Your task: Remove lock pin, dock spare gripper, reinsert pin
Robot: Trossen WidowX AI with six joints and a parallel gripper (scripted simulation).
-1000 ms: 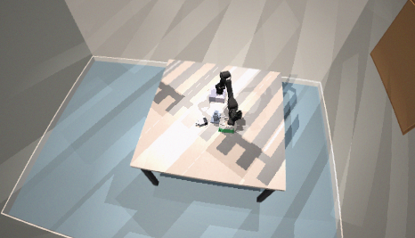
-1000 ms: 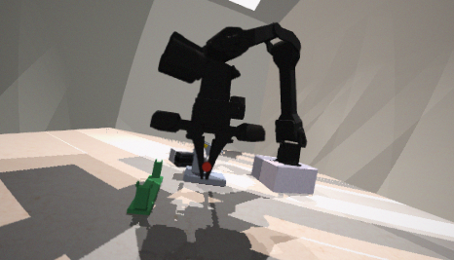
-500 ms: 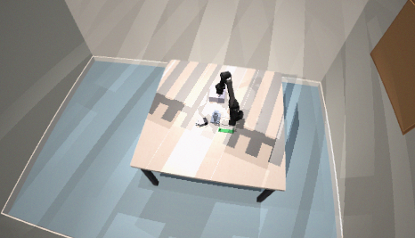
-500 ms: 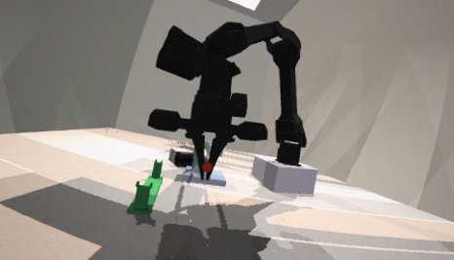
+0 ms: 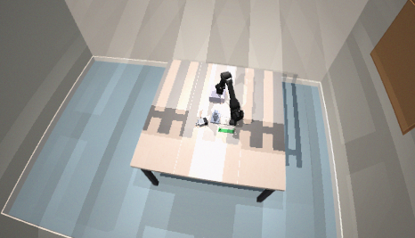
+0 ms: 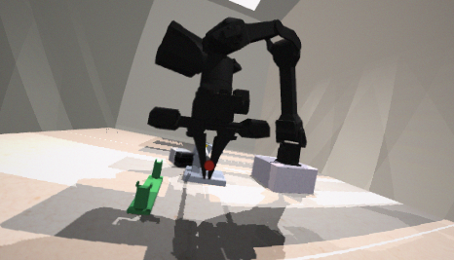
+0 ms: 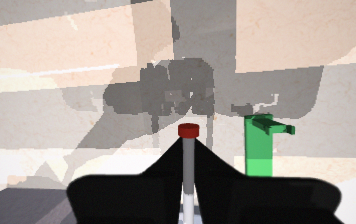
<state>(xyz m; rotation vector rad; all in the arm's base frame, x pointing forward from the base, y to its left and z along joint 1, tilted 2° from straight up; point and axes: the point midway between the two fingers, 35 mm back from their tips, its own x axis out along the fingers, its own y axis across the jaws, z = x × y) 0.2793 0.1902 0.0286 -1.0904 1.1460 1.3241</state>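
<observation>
The green rack is 10 cm ahead of my gripper tip, 5 cm to the right of it and 4 cm below it. Round my gripper tip: spare gripper 29 cm to the right, 8 cm ahead, 4 cm below; mount 17 cm to the right, 1 cm below.
</observation>
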